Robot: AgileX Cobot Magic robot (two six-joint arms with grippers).
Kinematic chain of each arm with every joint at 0, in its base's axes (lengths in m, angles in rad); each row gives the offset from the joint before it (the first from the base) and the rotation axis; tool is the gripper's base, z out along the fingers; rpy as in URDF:
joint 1: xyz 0 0 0.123 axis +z
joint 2: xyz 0 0 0 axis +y
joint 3: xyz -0.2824 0 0.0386 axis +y
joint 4: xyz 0.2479 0 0.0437 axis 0.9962 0 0.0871
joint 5: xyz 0 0 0 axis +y
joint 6: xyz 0.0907 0 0.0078 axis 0.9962 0 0.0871
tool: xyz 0 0 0 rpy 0 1.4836 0
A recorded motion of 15 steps. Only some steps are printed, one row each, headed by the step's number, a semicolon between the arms.
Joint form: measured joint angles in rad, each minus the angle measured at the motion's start. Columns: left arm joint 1, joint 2, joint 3, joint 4, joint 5, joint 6; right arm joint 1, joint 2, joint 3, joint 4, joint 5, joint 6.
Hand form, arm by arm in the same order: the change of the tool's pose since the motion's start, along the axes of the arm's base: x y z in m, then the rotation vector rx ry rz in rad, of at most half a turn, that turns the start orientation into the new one. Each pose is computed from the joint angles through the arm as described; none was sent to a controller.
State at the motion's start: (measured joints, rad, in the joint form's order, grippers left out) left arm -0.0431 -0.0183 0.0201 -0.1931 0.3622 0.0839; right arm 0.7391 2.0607 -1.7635 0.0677 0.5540 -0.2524
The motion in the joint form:
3: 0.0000 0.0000 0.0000 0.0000 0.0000 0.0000; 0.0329 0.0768 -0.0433 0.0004 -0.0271 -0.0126
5: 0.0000 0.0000 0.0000 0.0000 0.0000 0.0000; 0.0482 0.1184 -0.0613 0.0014 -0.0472 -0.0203
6: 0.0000 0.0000 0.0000 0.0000 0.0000 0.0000; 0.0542 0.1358 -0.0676 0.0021 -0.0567 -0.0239
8: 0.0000 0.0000 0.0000 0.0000 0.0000 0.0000; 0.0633 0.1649 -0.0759 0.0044 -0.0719 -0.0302
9: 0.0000 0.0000 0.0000 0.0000 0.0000 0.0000; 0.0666 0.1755 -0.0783 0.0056 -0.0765 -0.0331
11: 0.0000 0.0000 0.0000 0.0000 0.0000 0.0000; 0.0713 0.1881 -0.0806 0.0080 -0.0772 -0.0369
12: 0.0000 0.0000 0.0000 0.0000 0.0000 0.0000; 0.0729 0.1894 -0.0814 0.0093 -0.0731 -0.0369
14: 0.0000 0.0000 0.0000 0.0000 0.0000 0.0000; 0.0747 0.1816 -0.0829 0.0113 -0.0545 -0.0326
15: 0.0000 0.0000 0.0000 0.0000 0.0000 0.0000; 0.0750 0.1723 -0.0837 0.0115 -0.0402 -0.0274
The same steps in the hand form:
3: 0.0000 0.0000 0.0000 0.0000 0.0000 0.0000; 0.0003 0.0223 -0.0223 -0.0108 -0.0019 0.0397
5: 0.0000 0.0000 0.0000 0.0000 0.0000 0.0000; 0.0004 0.0331 -0.0362 -0.0166 -0.0029 0.0588
6: 0.0000 0.0000 0.0000 0.0000 0.0000 0.0000; 0.0004 0.0373 -0.0424 -0.0191 -0.0034 0.0665
8: 0.0000 0.0000 0.0000 0.0000 0.0000 0.0000; 0.0002 0.0438 -0.0537 -0.0247 -0.0013 0.0784
9: 0.0000 0.0000 0.0000 0.0000 0.0000 0.0000; -0.0001 0.0460 -0.0581 -0.0279 0.0004 0.0831
11: 0.0000 0.0000 0.0000 0.0000 0.0000 0.0000; -0.0010 0.0487 -0.0639 -0.0347 0.0069 0.0898
12: 0.0000 0.0000 0.0000 0.0000 0.0000 0.0000; -0.0017 0.0493 -0.0646 -0.0370 0.0111 0.0913
14: 0.0000 0.0000 0.0000 0.0000 0.0000 0.0000; -0.0037 0.0489 -0.0612 -0.0396 0.0216 0.0910
15: 0.0000 0.0000 0.0000 0.0000 0.0000 0.0000; -0.0049 0.0479 -0.0571 -0.0397 0.0276 0.0886

